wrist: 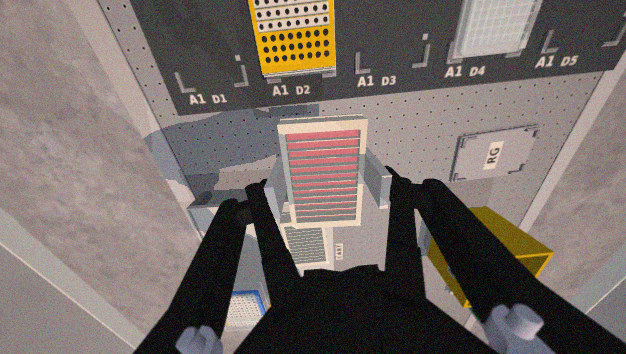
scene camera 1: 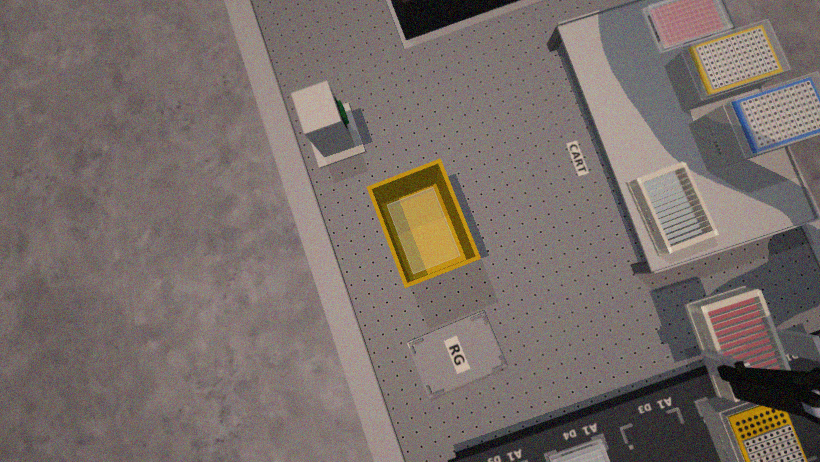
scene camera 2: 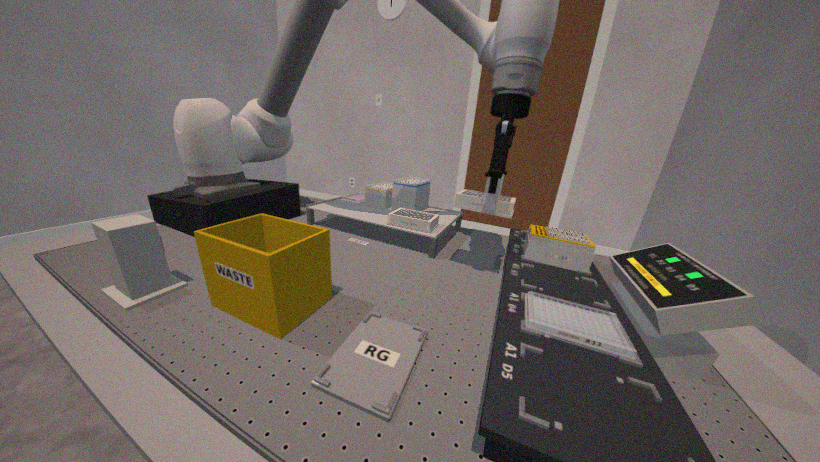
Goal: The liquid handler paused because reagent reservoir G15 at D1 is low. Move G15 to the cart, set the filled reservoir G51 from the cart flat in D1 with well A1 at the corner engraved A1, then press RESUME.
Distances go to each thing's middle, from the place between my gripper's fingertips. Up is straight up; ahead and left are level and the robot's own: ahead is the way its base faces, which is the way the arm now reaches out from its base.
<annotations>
My gripper is now 1 cm past the red-troughed reservoir [scene camera 1: 736,323]. The rest, counted from my hand: RG plate [scene camera 2: 369,371]: 7 cm behind, 36 cm to the right, 15 cm below; then yellow waste bin [scene camera 2: 272,273]: 29 cm behind, 35 cm to the right, 9 cm below; then grey-troughed reservoir [scene camera 1: 670,205]: 20 cm behind, 4 cm to the left, 9 cm below.
</annotations>
